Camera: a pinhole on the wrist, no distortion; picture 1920 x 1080 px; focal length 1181.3 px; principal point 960.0 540.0 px. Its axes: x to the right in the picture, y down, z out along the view. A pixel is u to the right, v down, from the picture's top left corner.
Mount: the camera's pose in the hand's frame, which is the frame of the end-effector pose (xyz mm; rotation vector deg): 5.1 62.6 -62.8 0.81 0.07 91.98
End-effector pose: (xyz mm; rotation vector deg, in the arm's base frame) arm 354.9 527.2 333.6 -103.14 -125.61 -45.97
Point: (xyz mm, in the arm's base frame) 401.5 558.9 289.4
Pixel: 716.8 658.7
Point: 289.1 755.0 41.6
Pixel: 445.0 381.4
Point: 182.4 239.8 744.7
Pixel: behind the camera
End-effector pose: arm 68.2 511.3 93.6 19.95 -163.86 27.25
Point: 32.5 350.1 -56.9
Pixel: 262.1 477.6
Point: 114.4 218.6 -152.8
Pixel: 135.9 747.5
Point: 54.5 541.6 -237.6
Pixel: 1191.5 813.5
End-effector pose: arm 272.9 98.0 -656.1 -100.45 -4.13 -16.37
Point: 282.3 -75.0 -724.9
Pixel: behind the camera
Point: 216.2 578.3 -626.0
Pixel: 519.5 807.9
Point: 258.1 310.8 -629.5
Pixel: 373.7 735.5
